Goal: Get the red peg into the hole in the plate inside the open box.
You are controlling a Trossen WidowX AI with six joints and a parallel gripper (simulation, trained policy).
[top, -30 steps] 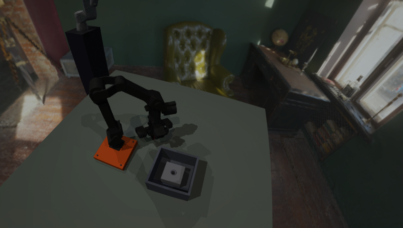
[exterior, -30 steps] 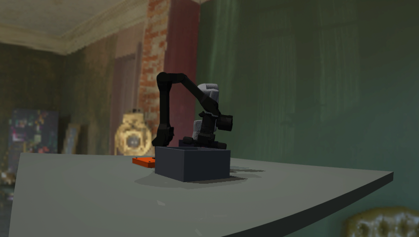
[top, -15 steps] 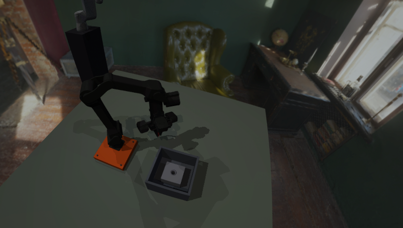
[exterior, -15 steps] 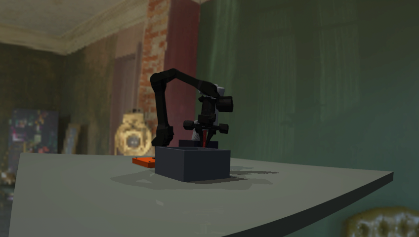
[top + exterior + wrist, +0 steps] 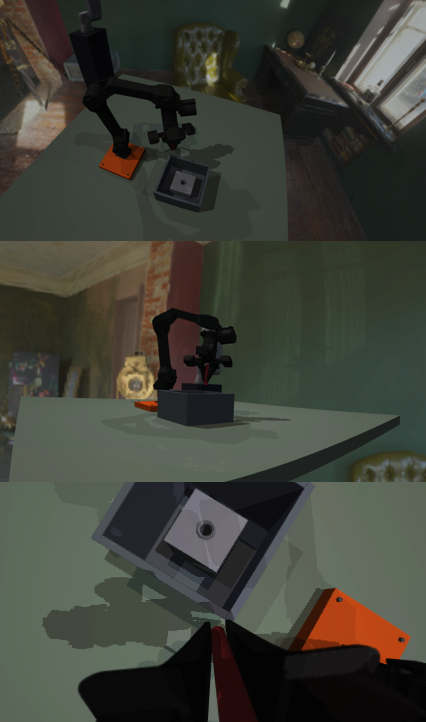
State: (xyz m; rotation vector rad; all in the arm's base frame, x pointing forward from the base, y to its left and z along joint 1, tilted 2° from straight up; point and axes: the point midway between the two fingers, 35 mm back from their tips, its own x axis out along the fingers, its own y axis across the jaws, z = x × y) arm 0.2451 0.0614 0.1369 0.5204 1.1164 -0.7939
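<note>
The grey plate lies 80 mm ahead of my gripper tip, 100 mm to the right of it and 90 mm below it. Also, from my gripper tip: dark box: 80 mm ahead, 100 mm to the right, 110 mm below; then red peg: 10 mm behind, 10 mm to the left, 30 mm above.
</note>
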